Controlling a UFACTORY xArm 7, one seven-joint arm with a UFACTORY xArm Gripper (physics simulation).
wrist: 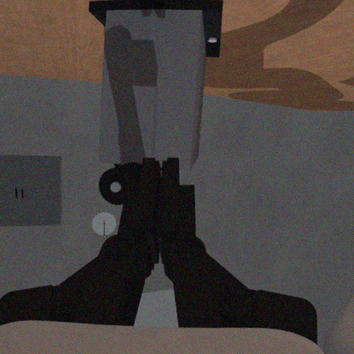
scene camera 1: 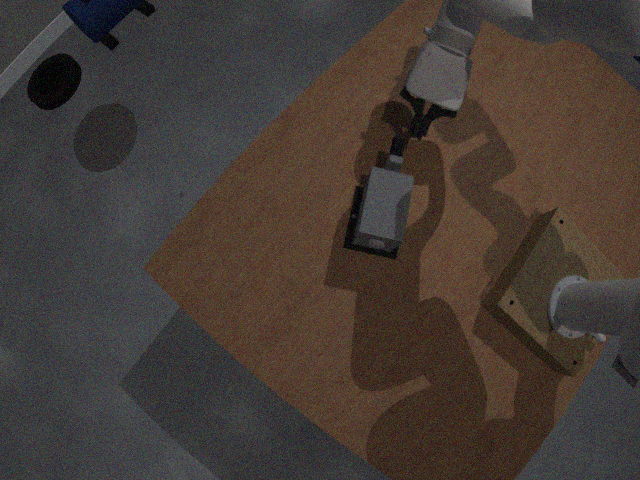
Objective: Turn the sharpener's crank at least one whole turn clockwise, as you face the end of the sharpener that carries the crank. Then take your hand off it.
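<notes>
The sharpener is a grey box on a black base, standing on the wooden table top. Its crank is at the end facing my gripper. The crank's black handle shows in the wrist view just left of the fingers, partly hidden behind them. My gripper is shut with nothing between its fingers. In the scene view its fingertips are beside the handle, on the side away from the sharpener body. Whether they touch the handle cannot be told.
The wooden table top lies under the sharpener, its edge beyond it. A wooden block with a white arm part above it is at the right. A blue object and a black disc are off the table at the upper left.
</notes>
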